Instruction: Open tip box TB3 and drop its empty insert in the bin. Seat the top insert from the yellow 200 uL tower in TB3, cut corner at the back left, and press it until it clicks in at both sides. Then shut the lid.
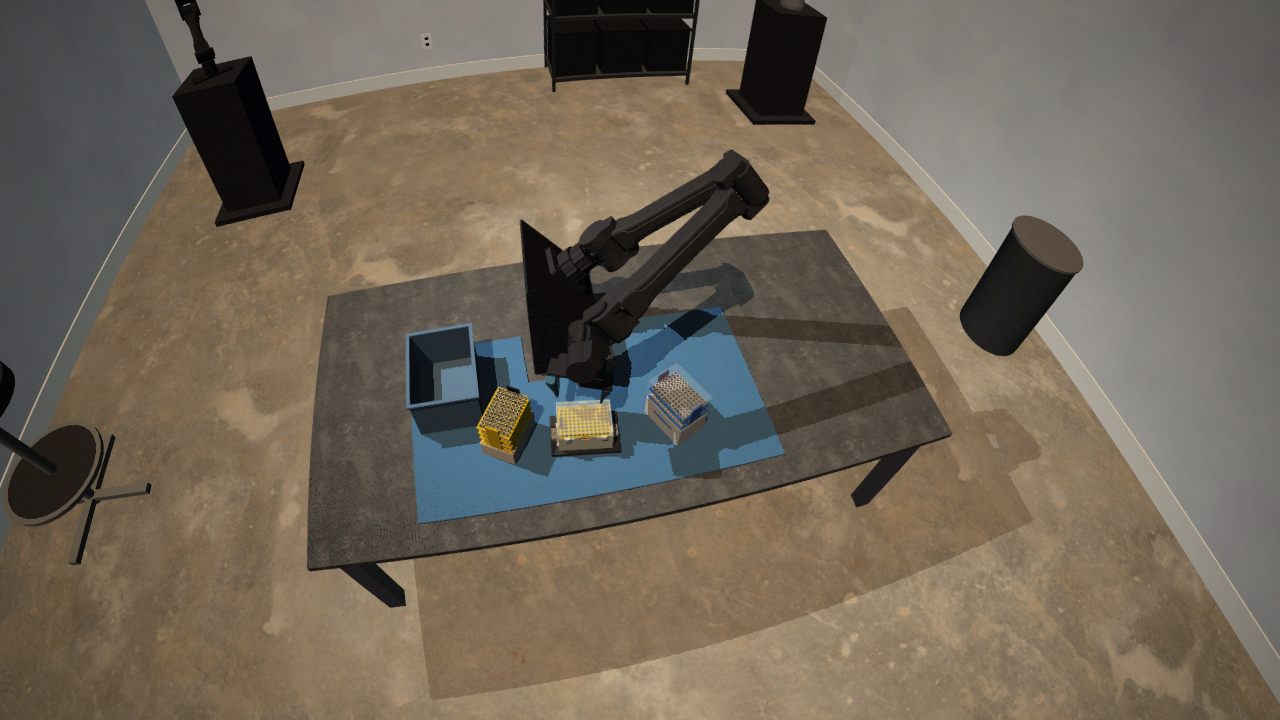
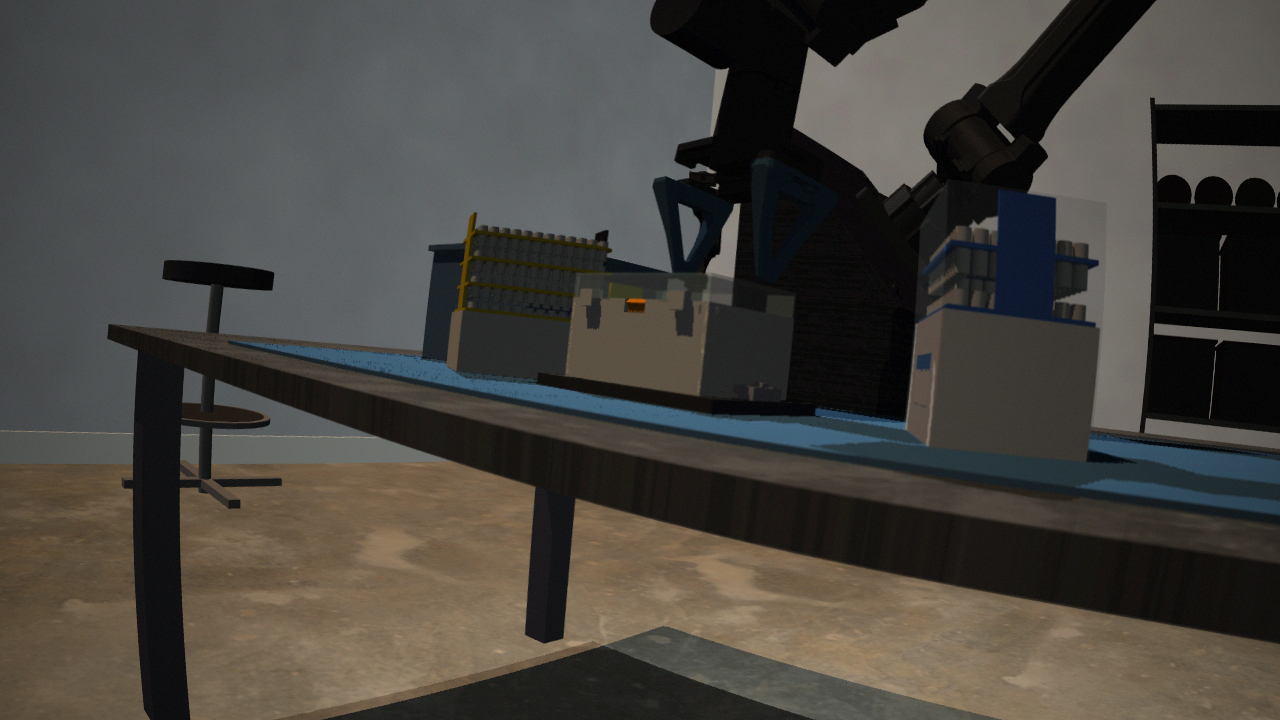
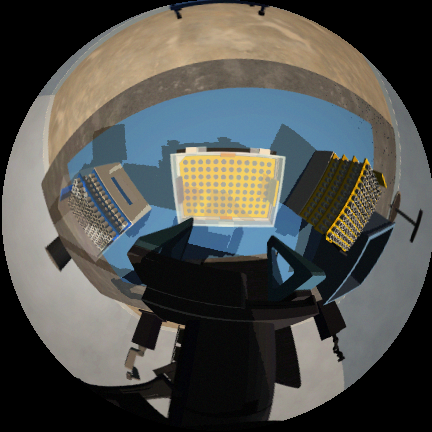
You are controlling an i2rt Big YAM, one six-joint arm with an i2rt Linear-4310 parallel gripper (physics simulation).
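Tip box TB3 (image 1: pixel 586 442) (image 2: pixel 631 358) has a pale body and stands at the middle of the mat. Its clear lid (image 2: pixel 742 293) is shut, and the yellow insert (image 3: pixel 227 187) shows through it. The yellow 200 uL tower (image 1: pixel 505 416) (image 2: pixel 537 268) (image 3: pixel 345 200) has several stacked inserts with tips and stands beside TB3, on the bin side. The blue bin (image 1: pixel 447 416) (image 2: pixel 443 304) stands behind that tower. My gripper (image 1: pixel 580 395) (image 2: pixel 728 275) (image 3: pixel 232 230) is open and empty. Its fingertips are close to the lid's back edge; whether they touch it I cannot tell.
A blue-insert tip tower (image 1: pixel 677 410) (image 2: pixel 1006 385) (image 3: pixel 120 192) with a clear cover stands on TB3's other side. TB3 rests in a low dark holder (image 2: pixel 626 394) on the blue mat (image 1: pixel 483 492) (image 3: pixel 240 115). A dark upright panel (image 1: pixel 550 313) stands behind the gripper.
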